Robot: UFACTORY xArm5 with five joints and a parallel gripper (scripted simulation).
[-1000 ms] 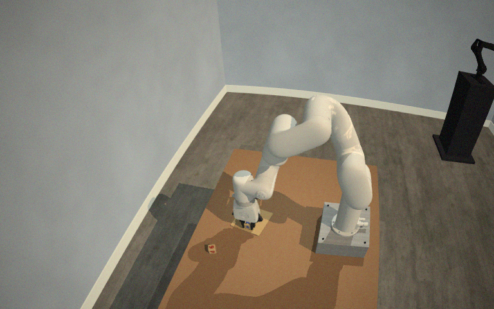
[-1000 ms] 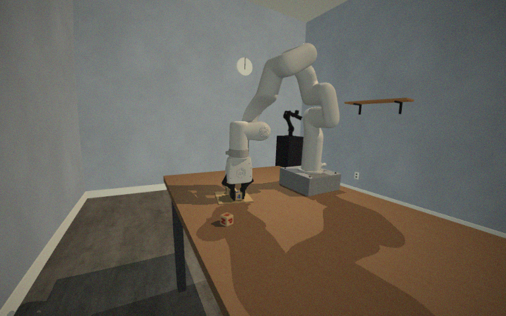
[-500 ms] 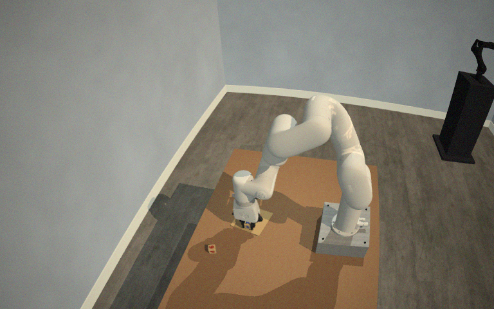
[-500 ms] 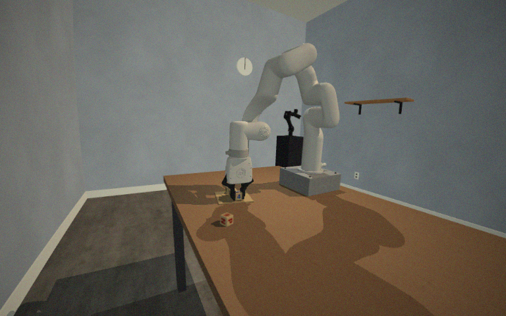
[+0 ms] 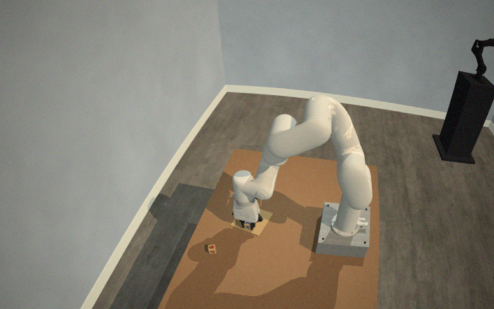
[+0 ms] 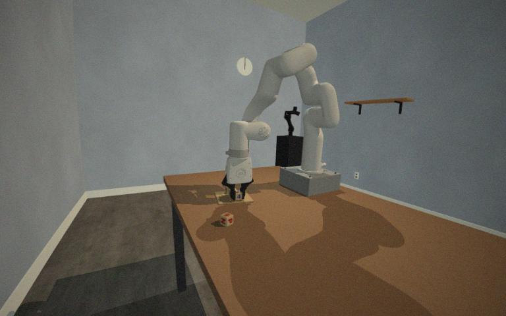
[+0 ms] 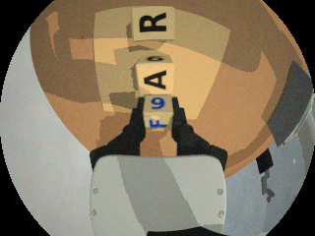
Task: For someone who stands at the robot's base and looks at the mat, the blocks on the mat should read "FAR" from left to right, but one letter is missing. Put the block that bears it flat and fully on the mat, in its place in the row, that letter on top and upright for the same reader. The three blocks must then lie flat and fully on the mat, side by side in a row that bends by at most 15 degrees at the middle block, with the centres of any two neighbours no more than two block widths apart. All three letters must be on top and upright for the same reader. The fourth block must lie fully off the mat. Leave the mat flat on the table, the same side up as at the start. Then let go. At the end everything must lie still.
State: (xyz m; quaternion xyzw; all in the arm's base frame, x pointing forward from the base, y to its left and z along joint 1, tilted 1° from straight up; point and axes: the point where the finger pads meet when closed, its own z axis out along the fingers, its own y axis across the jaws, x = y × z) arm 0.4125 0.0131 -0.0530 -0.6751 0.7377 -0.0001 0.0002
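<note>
Now: hand 5 cm to the left of the mat and 3 cm above it.
</note>
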